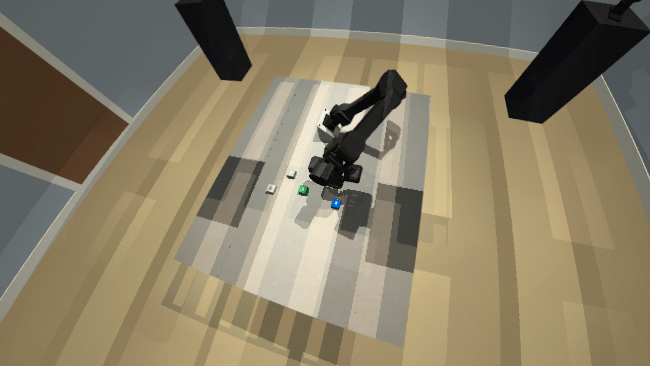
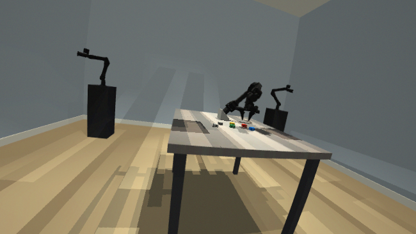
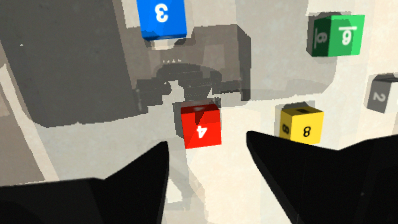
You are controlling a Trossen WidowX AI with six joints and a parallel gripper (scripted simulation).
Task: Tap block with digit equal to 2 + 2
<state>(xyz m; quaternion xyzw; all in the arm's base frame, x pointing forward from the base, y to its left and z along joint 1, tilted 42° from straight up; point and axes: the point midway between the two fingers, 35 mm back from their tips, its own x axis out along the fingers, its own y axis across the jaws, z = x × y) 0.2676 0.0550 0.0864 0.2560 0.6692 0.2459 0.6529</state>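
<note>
Now: the red block 1 cm behind my gripper tip and 4 cm below it. Round my gripper tip: yellow block: 2 cm behind, 10 cm to the right, 4 cm below; then green block: 6 cm ahead, 13 cm to the right, 4 cm below; then blue block: 9 cm ahead, 2 cm to the left, 4 cm below.
</note>
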